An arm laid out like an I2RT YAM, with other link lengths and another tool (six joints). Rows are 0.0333 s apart.
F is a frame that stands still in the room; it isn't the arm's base.
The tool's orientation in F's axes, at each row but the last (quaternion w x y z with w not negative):
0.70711 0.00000 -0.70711 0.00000
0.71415 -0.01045 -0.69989 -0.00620
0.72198 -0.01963 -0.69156 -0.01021
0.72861 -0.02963 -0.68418 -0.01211
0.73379 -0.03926 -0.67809 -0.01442
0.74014 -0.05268 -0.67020 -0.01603
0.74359 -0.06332 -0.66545 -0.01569
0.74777 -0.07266 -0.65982 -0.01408
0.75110 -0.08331 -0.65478 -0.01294
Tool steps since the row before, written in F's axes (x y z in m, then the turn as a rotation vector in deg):
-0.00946 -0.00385 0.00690 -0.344 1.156 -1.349
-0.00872 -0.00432 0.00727 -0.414 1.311 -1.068
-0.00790 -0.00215 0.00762 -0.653 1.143 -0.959
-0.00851 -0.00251 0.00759 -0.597 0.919 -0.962
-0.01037 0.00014 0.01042 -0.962 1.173 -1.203
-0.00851 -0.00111 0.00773 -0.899 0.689 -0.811
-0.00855 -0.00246 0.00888 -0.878 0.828 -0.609
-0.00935 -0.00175 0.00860 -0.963 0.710 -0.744
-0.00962 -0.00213 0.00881 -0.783 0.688 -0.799
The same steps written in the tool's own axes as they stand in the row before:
0.00690 -0.00385 0.00946 -1.349 1.156 0.344
0.00707 -0.00457 0.00876 -1.069 1.308 0.423
0.00724 -0.00259 0.00812 -0.972 1.128 0.659
0.00697 -0.00320 0.00880 -0.977 0.908 0.590
0.00956 -0.00103 0.01112 -1.238 1.143 0.954
0.00677 -0.00234 0.00906 -0.865 0.646 0.881
0.00768 -0.00401 0.00911 -0.653 0.771 0.898
0.00717 -0.00360 0.01001 -0.807 0.657 0.950
0.00713 -0.00429 0.01027 -0.837 0.664 0.763

